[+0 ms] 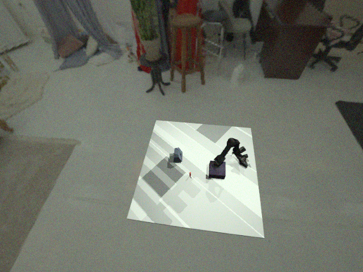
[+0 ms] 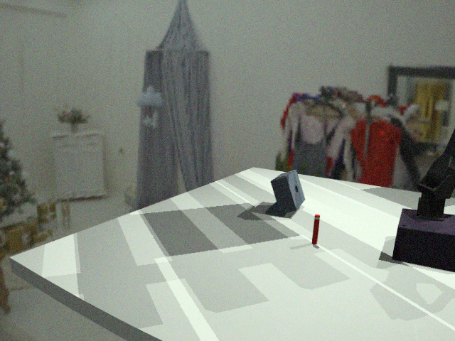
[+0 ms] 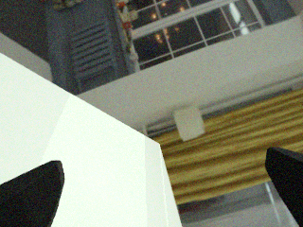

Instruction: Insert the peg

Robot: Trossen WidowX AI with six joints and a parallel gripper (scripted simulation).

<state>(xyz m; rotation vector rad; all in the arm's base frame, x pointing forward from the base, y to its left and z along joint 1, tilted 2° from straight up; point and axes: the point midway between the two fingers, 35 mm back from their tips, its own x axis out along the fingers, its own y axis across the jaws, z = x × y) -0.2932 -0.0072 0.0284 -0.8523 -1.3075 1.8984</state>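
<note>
My gripper tip is 60 cm short of the red peg, 10 cm to the right of it and 7 cm above it. Round my gripper tip: sloped panel 75 cm ahead, 12 cm to the right, 6 cm below.
</note>
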